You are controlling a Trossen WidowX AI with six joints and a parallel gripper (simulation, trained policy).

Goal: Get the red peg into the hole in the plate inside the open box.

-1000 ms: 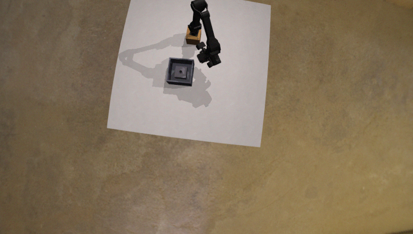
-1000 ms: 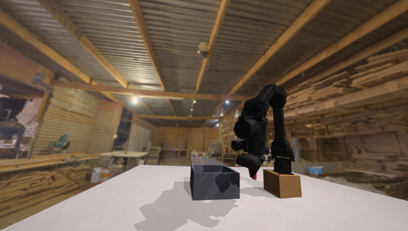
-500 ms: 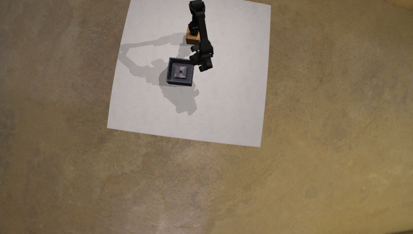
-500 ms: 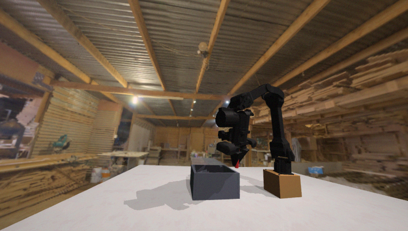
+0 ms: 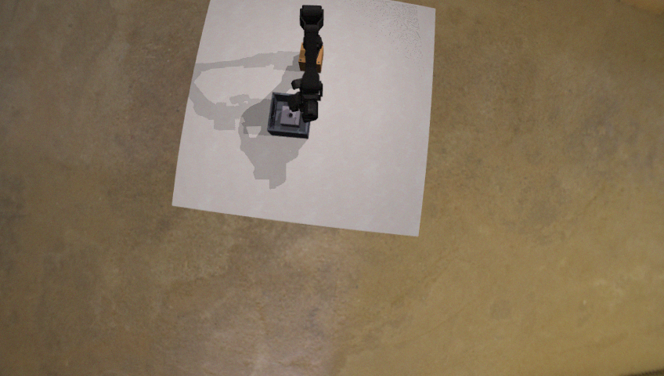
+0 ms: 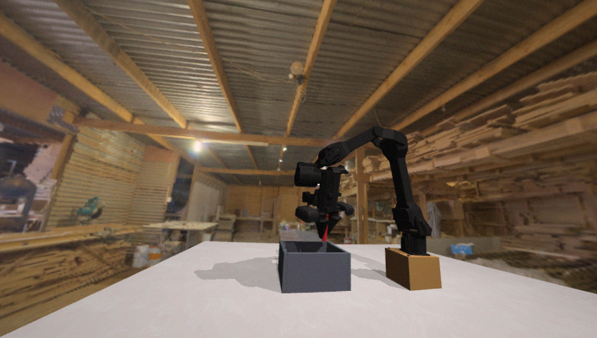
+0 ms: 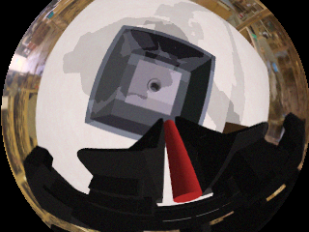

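My gripper tip is now 90 mm above the grey plate, 50 mm to the left of it and 30 mm short of it. The rest, counted from my gripper tip: dark grey box (110 mm below, 50 mm to the right, 30 mm ahead); red peg (30 mm above, 20 mm to the left).
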